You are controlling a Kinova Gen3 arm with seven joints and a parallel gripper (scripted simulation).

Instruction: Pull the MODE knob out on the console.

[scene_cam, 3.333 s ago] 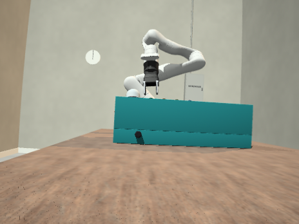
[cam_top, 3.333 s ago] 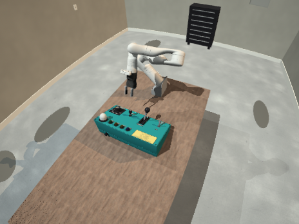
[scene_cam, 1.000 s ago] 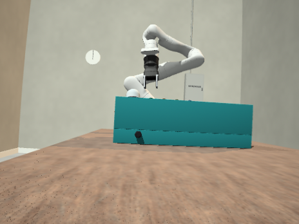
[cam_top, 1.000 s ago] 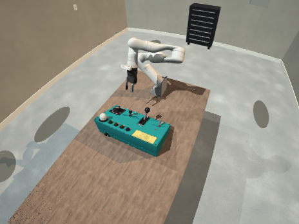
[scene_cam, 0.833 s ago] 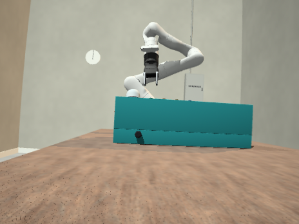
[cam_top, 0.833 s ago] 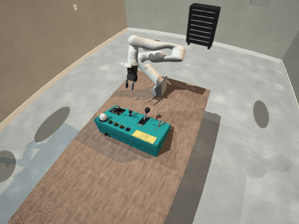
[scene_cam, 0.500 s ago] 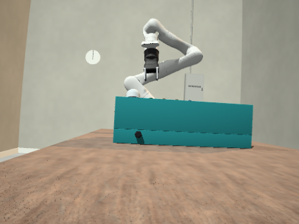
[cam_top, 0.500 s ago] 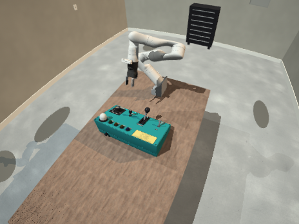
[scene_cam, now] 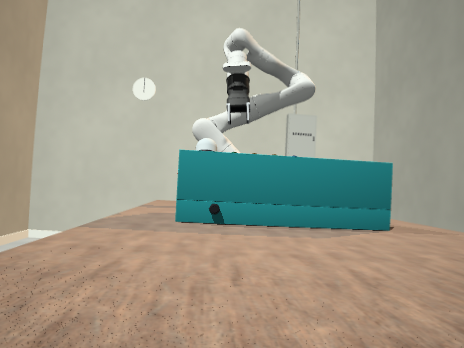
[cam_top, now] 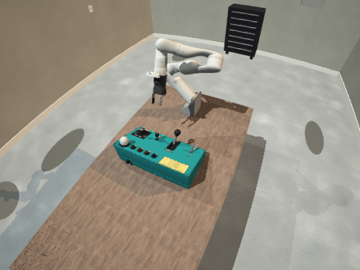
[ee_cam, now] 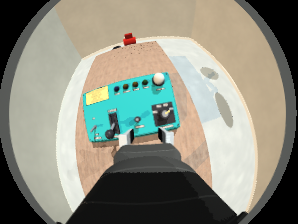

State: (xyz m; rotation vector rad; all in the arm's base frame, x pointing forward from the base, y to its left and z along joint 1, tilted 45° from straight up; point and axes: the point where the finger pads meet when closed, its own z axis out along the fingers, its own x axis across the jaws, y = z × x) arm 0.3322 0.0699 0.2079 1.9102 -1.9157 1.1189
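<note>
My hand is 19 cm above the mode knob, 10 cm short of it and 4 cm to the right of it. The rest, counted from my hand: teal console 21 cm below, 14 cm ahead, 9 cm to the left; then black-ball lever 18 cm below, 16 cm to the left, 8 cm ahead; then black rotary selector 19 cm below, 11 cm ahead, 10 cm to the right.
</note>
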